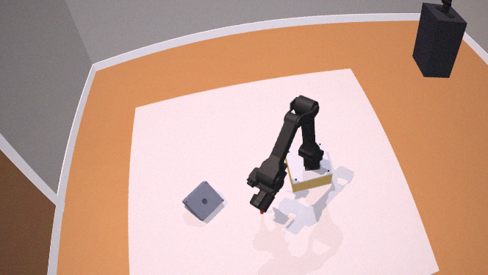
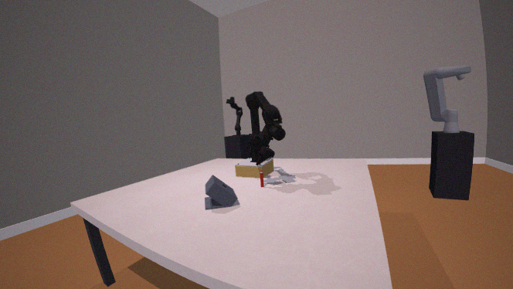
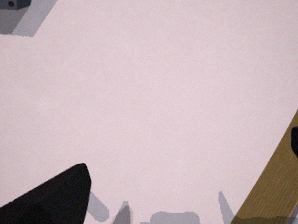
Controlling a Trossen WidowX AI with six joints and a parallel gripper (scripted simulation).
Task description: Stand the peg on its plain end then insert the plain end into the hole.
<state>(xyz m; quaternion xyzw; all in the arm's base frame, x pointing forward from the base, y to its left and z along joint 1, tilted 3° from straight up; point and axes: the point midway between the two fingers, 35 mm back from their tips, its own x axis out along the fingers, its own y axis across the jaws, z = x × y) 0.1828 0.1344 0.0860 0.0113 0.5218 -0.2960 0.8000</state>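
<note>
Right now my gripper tip is 2 cm short of the red peg, 6 cm to the right of it and 7 cm above it. Round my gripper tip: grey sloped panel 26 cm ahead, 2 cm to the left, 8 cm below.
</note>
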